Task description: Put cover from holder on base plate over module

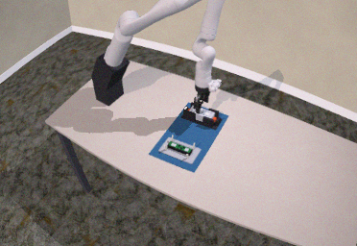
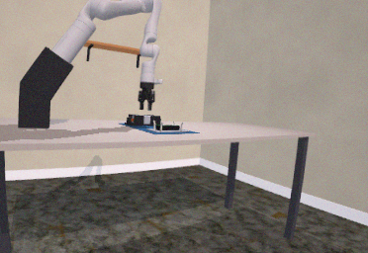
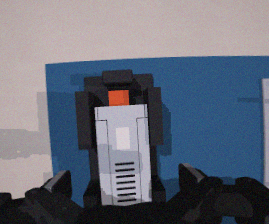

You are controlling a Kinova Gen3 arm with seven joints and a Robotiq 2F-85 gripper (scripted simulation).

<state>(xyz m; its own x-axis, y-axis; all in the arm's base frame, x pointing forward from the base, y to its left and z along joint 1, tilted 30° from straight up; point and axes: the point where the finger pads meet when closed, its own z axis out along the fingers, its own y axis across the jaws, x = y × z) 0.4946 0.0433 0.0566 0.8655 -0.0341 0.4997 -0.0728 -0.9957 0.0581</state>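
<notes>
Right now the light grey cover is 60 mm below my hand.
</notes>
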